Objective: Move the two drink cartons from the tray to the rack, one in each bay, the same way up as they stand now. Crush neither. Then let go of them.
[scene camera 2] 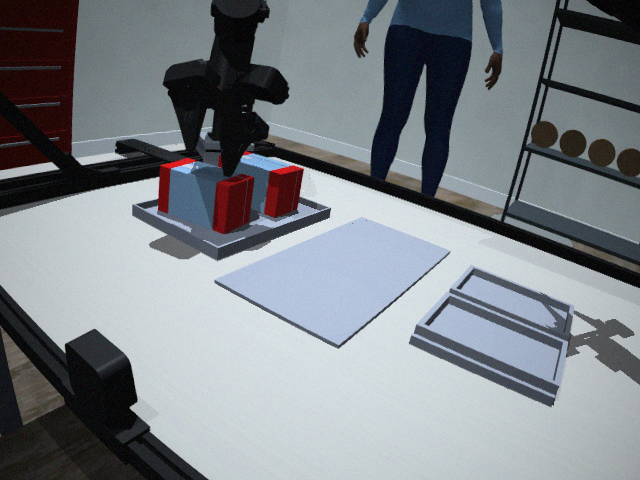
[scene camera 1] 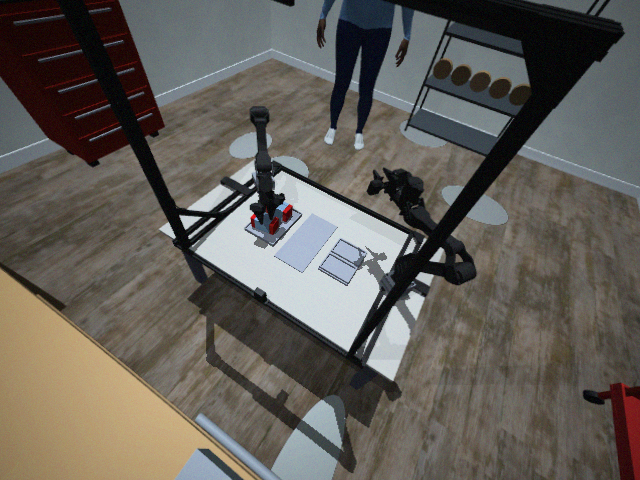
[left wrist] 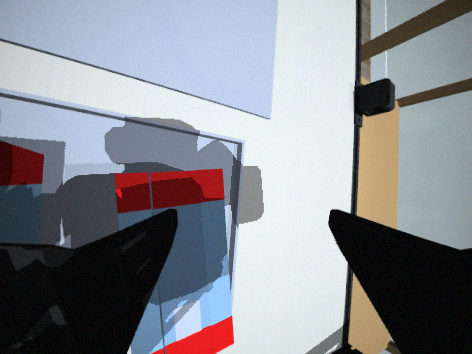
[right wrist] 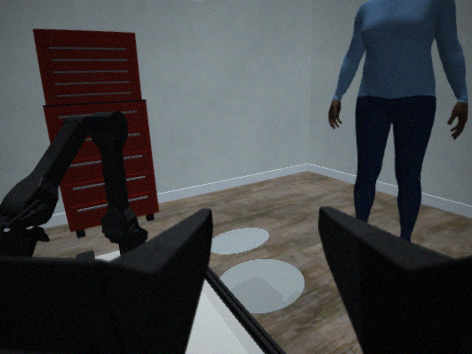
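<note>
Two blue cartons with red ends stand side by side on the grey tray. The near carton and the far carton look uncrushed. My left gripper is open and empty, low over the near carton. In the left wrist view one finger overlaps that carton and the other is out past its side. The two-bay rack is empty. My right gripper is open and empty, raised away from the cartons.
A flat grey-blue plate lies between tray and rack. Black frame rails border the table, with a small black box on the front rail. A person stands behind the table.
</note>
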